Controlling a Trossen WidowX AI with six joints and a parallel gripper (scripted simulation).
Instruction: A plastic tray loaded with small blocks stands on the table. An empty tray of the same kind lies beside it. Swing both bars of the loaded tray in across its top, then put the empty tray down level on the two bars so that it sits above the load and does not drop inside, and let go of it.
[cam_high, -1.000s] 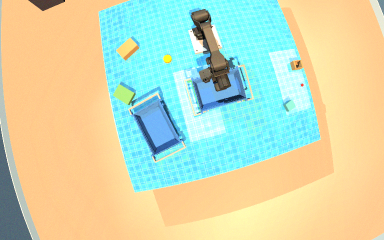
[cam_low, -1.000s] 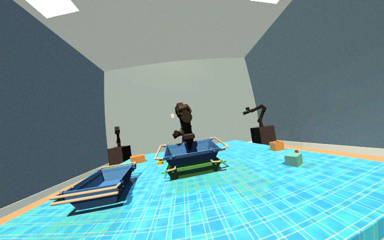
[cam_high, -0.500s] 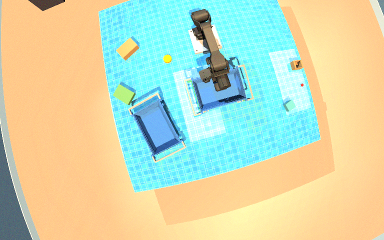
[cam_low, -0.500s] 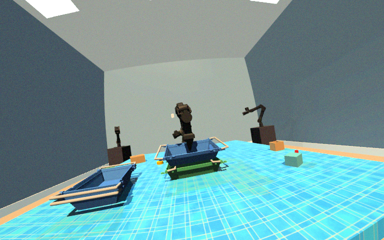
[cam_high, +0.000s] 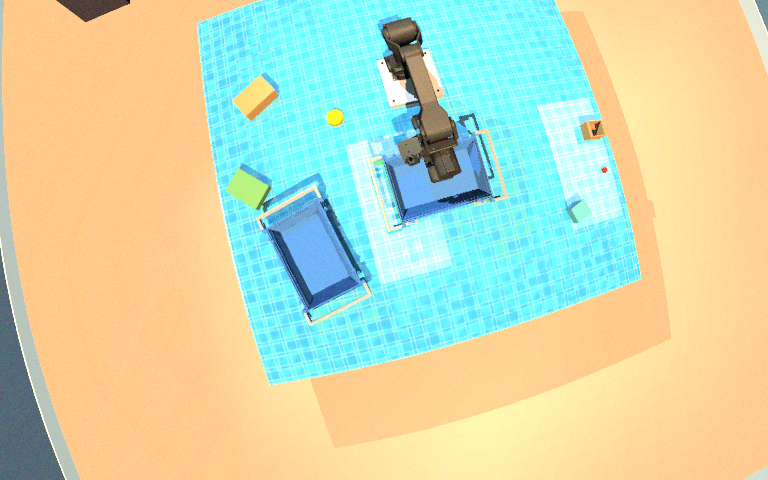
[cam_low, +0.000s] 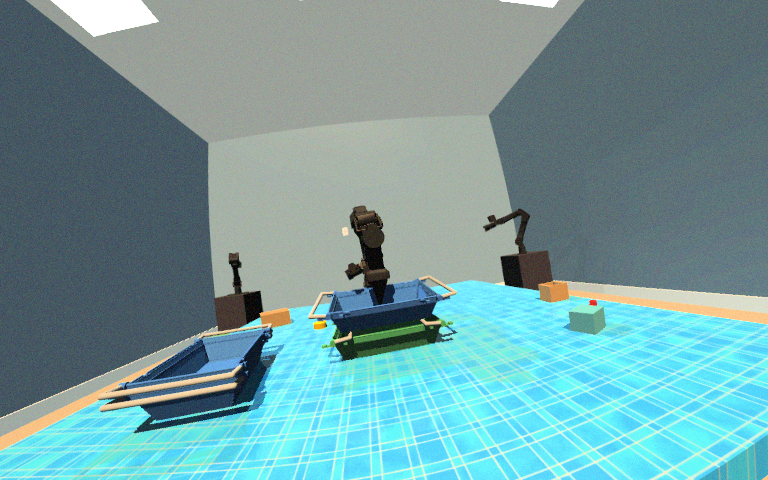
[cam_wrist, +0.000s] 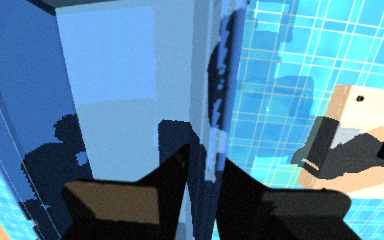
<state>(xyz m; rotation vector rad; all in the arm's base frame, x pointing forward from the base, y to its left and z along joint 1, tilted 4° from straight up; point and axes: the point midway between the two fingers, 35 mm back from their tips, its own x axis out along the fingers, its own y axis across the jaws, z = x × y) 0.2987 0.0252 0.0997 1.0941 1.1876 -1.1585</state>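
My gripper tip is 80 mm short of the blue tray, 10 mm to the right of it and 20 mm below it. Also, from my gripper tip: yellow disc (180 mm behind, 240 mm to the right, 90 mm below); then green block (20 mm behind, 540 mm to the right, 80 mm below); then teal cube (230 mm ahead, 460 mm to the left, 70 mm below).
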